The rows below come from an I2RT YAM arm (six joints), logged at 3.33 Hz.
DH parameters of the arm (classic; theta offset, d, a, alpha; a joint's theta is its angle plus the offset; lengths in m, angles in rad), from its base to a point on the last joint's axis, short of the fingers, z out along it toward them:
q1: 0 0.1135 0.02 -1.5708
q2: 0 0 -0.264 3.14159
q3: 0.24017 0 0.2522 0
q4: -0.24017 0 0.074 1.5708
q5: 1.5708 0 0 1.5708
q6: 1.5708 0.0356 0 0
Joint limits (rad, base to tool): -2.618..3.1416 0..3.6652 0..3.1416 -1.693..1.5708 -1.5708..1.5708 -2.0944..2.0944
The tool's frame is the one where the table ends.
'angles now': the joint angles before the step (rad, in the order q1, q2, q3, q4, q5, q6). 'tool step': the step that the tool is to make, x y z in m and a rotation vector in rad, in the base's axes. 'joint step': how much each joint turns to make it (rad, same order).
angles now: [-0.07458, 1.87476, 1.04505, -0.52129, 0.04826, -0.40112]
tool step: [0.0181, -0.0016, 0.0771, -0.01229, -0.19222, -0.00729]
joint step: [-0.00070, -0.12557, 0.15135, -0.08465, 0.00002, 0.00692]
